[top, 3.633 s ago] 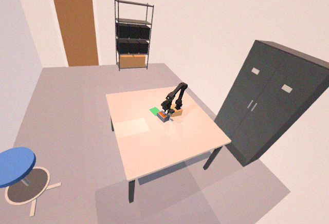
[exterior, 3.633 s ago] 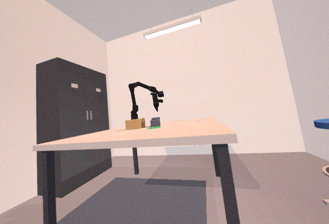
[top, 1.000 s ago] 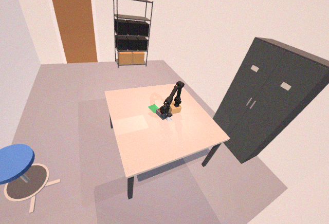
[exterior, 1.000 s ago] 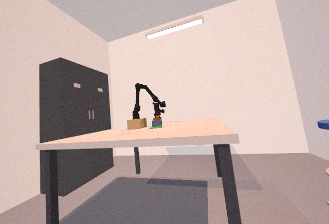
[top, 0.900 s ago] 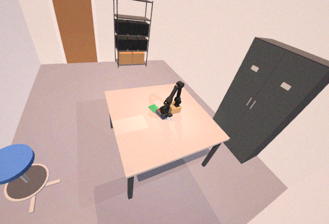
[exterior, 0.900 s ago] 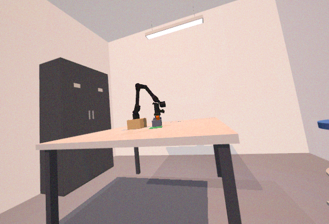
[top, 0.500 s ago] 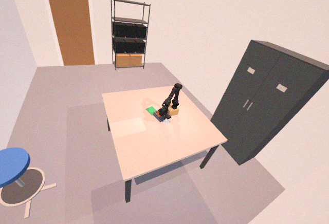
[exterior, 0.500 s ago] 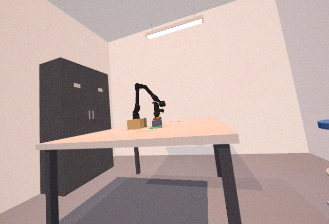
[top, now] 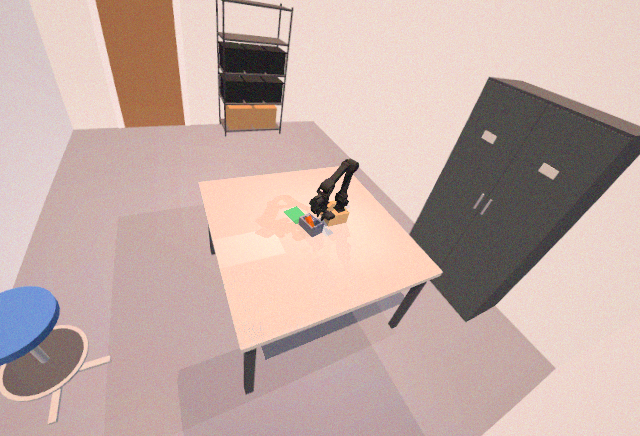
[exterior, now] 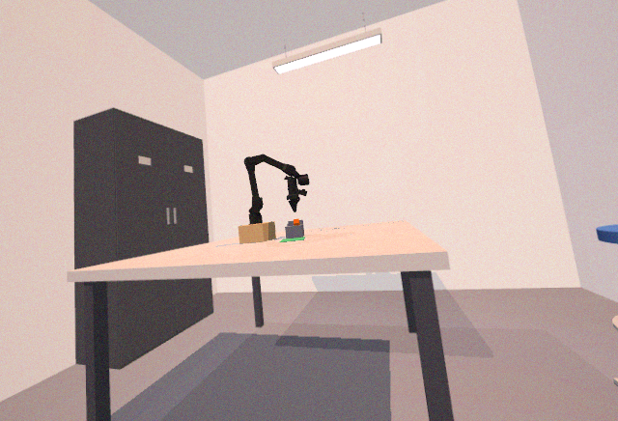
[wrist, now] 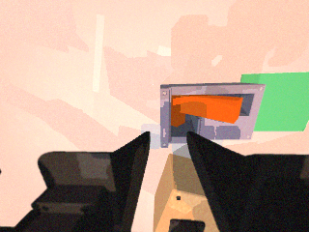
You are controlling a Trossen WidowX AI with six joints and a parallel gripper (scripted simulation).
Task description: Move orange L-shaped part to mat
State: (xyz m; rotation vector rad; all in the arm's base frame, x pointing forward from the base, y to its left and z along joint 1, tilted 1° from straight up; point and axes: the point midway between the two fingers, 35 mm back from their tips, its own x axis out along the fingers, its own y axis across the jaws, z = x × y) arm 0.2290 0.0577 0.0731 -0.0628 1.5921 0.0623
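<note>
My gripper tip is now 40 mm to the left of the orange L-shaped part and 100 mm above it. Round my gripper tip: green mat: 20 mm ahead, 220 mm to the right, 150 mm below.
</note>
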